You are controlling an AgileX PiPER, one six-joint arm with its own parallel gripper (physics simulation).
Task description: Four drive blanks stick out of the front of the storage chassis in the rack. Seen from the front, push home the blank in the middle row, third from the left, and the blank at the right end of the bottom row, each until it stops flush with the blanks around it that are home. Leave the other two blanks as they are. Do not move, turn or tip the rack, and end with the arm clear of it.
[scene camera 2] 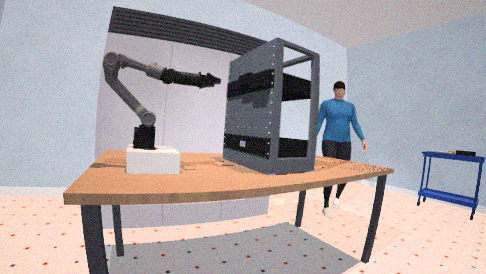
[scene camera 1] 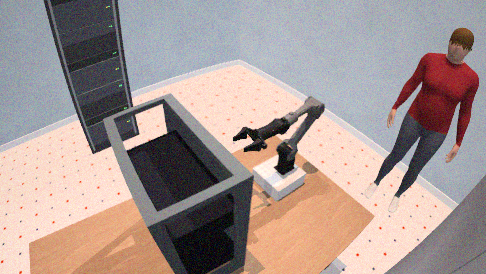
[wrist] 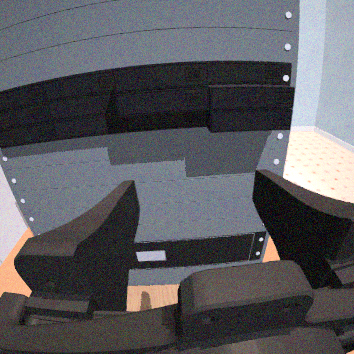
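The rack (scene camera 1: pixel 200 199) (scene camera 2: pixel 278 110) (wrist: pixel 200 205) stands upright on the table, holding the black storage chassis (scene camera 2: pixel 250 84) (wrist: pixel 160 80). In the wrist view, two stacked blanks at the chassis's right end stand proud: the middle-row blank (wrist: pixel 250 97) and the bottom-row blank (wrist: pixel 250 120). The middle-row blank third from the left (wrist: pixel 160 101) is dark; how far it sticks out is unclear. Other blanks farther left blend into the black. My gripper (scene camera 1: pixel 241 143) (scene camera 2: pixel 219 80) (wrist: pixel 195 189) is open and empty, in front of the rack at about chassis height, apart from it.
A black unit with a pale label (wrist: pixel 200 252) (scene camera 2: pixel 257 146) sits low in the rack. The arm's white base (scene camera 1: pixel 280 182) (scene camera 2: pixel 152 161) stands on the wooden table (scene camera 1: pixel 325 215) (scene camera 2: pixel 200 192). A tall server cabinet, two people and a blue cart (scene camera 2: pixel 450 156) stand beyond the table.
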